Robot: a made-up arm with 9 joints. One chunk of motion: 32 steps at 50 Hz.
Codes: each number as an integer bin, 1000 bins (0 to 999) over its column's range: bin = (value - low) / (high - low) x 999, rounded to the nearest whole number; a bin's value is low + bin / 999 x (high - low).
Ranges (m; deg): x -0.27..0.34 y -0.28..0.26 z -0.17..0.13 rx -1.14..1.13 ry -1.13..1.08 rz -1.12..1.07
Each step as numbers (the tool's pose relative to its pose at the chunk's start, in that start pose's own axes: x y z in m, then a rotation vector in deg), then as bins.
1 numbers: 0.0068 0.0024 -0.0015 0.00 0.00 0.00
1 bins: 453 522 561 502 511 511
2 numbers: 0.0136 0.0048 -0.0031 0.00 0.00 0.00
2 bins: 464 527 556 502 511 511
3 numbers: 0.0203 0.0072 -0.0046 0.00 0.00 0.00
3 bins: 475 531 551 502 511 511
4 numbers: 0.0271 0.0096 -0.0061 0.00 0.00 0.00
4 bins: 487 536 546 502 511 511
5 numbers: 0.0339 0.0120 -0.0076 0.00 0.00 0.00
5 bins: 498 540 541 502 511 511
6 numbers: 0.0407 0.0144 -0.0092 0.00 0.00 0.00
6 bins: 509 545 535 502 511 511
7 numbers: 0.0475 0.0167 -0.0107 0.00 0.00 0.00
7 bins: 520 549 530 502 511 511
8 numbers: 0.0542 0.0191 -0.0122 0.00 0.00 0.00
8 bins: 531 553 525 502 511 511
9 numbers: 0.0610 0.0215 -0.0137 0.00 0.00 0.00
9 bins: 542 558 520 502 511 511
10 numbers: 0.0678 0.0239 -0.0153 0.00 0.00 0.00
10 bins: 553 562 515 502 511 511
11 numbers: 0.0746 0.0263 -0.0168 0.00 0.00 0.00
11 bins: 564 567 510 502 511 511
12 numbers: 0.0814 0.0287 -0.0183 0.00 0.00 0.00
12 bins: 575 571 505 502 511 511
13 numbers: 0.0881 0.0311 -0.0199 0.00 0.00 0.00
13 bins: 586 576 500 502 511 511
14 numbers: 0.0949 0.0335 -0.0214 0.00 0.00 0.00
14 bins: 598 580 495 502 511 511
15 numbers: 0.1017 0.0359 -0.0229 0.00 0.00 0.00
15 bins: 609 584 490 502 511 511
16 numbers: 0.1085 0.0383 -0.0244 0.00 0.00 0.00
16 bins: 620 589 485 502 511 511
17 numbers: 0.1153 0.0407 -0.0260 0.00 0.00 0.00
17 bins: 631 593 480 502 511 511
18 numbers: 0.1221 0.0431 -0.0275 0.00 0.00 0.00
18 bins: 642 598 475 502 511 511
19 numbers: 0.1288 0.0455 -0.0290 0.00 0.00 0.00
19 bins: 653 602 470 502 511 511
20 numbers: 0.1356 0.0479 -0.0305 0.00 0.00 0.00
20 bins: 664 607 465 502 511 511
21 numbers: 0.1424 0.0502 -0.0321 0.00 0.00 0.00
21 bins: 675 611 459 502 511 511
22 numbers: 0.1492 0.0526 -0.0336 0.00 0.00 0.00
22 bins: 687 615 454 502 511 511
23 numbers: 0.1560 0.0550 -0.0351 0.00 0.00 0.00
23 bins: 698 620 449 502 511 511
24 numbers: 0.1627 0.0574 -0.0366 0.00 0.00 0.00
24 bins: 709 624 444 502 511 511
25 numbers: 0.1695 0.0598 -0.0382 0.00 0.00 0.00
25 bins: 720 629 439 502 511 511
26 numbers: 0.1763 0.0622 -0.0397 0.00 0.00 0.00
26 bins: 731 633 434 502 511 511
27 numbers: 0.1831 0.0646 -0.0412 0.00 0.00 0.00
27 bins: 742 638 429 502 511 511
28 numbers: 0.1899 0.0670 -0.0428 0.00 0.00 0.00
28 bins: 753 642 424 502 511 511
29 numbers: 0.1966 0.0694 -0.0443 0.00 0.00 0.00
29 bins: 764 646 419 502 511 511
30 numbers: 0.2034 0.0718 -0.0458 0.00 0.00 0.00
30 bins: 775 651 414 502 511 511
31 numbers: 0.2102 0.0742 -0.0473 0.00 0.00 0.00
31 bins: 786 655 409 502 511 511
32 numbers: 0.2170 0.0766 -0.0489 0.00 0.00 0.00
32 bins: 798 660 403 502 511 511
